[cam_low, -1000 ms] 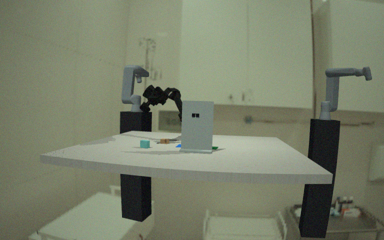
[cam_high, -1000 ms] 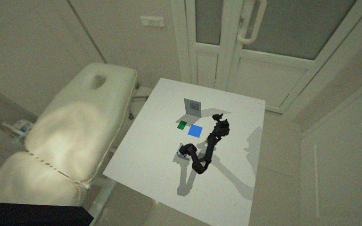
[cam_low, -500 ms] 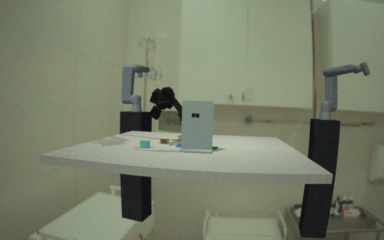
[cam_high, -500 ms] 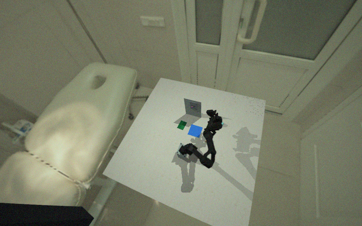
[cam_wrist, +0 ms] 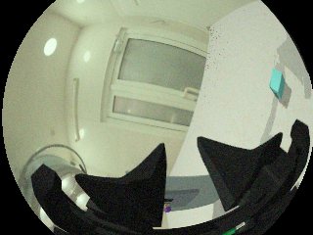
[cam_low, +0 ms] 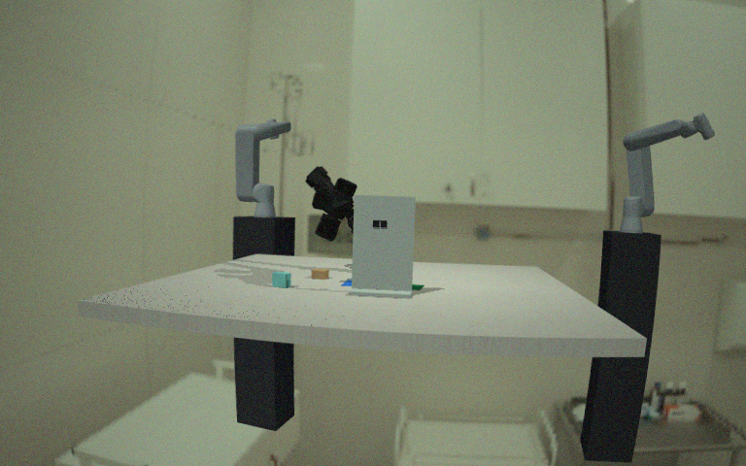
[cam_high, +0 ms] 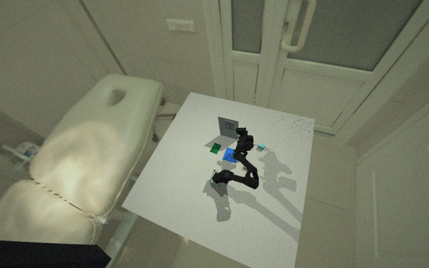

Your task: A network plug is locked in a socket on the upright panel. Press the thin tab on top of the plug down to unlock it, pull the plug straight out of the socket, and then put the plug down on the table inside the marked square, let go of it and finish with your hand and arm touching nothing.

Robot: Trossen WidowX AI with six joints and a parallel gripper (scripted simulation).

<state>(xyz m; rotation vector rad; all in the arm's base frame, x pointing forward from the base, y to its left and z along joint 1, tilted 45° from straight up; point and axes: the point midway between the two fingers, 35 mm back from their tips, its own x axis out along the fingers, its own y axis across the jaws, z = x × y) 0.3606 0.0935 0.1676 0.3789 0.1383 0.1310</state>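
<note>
The network plug lies 2 cm behind my gripper tip, 15 cm to the left of it and 3 cm below it. Also, from my gripper tip: blue square (16 cm behind, 5 cm to the left, 22 cm below); then grey panel (15 cm to the left, 10 cm below).
</note>
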